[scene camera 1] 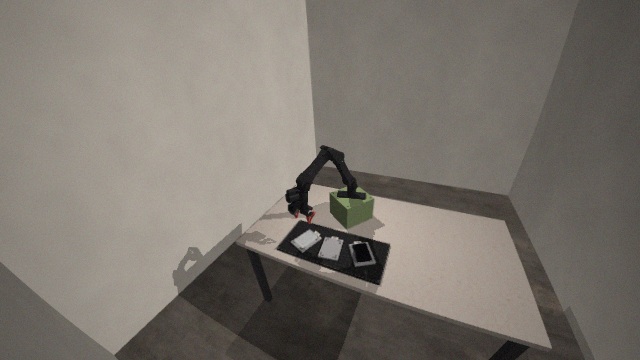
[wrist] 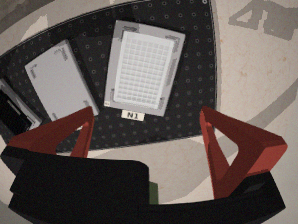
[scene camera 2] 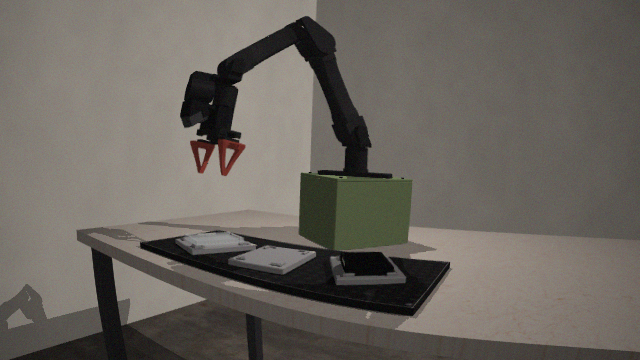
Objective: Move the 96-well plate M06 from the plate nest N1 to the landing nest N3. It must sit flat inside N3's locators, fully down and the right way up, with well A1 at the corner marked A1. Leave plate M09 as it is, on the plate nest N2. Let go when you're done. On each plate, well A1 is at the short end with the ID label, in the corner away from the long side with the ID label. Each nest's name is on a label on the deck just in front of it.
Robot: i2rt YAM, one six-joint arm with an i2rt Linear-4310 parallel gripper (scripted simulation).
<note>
In view: my gripper [scene camera 2: 211, 174], a white 96-well plate [wrist: 140, 93], a black plate [scene camera 2: 361, 263], a grey nest [scene camera 2: 259, 259] and a grey nest [wrist: 139, 28].
My gripper also shows in the wrist view [wrist: 147, 112].
</note>
